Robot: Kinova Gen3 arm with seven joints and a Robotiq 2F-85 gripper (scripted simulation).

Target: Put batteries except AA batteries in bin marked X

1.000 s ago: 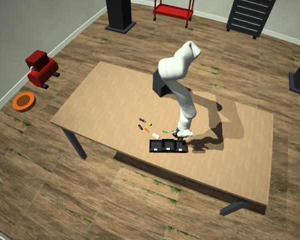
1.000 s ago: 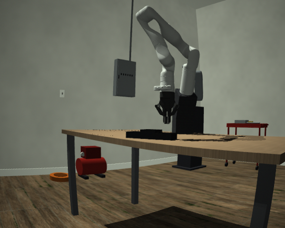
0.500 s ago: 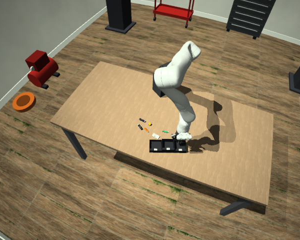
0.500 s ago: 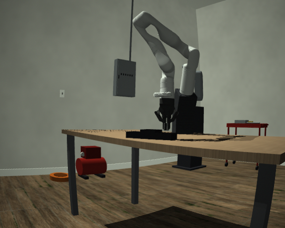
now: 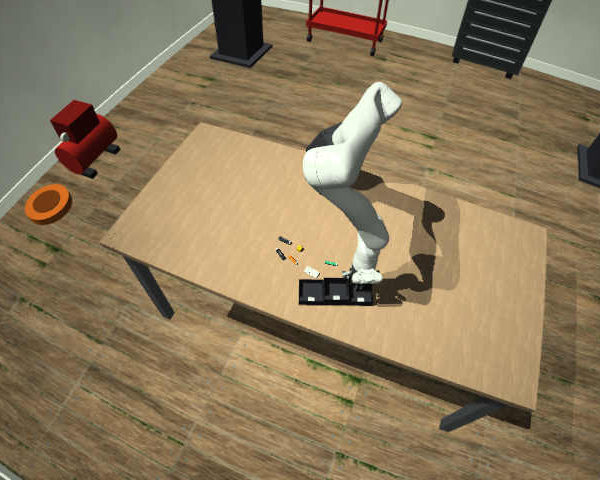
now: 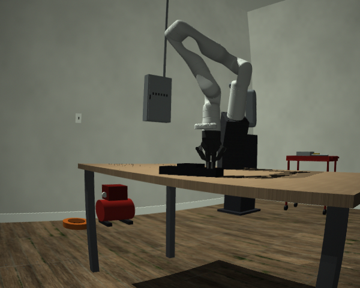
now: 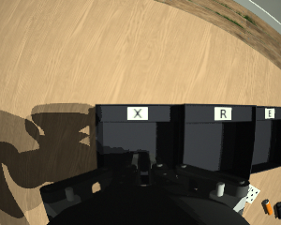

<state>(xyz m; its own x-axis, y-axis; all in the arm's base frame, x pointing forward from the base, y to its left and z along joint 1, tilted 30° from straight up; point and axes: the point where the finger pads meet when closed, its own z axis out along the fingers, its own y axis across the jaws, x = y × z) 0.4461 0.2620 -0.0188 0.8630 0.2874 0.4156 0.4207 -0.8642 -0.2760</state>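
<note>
My gripper is now 10 mm past the orange battery, 250 mm to the left of it and 30 mm above it. Round my hand: yellow die 70 mm behind, 250 mm to the right, 30 mm below; white domino 170 mm to the right, 30 mm below; green battery 60 mm behind, 120 mm to the right, 30 mm below.
</note>
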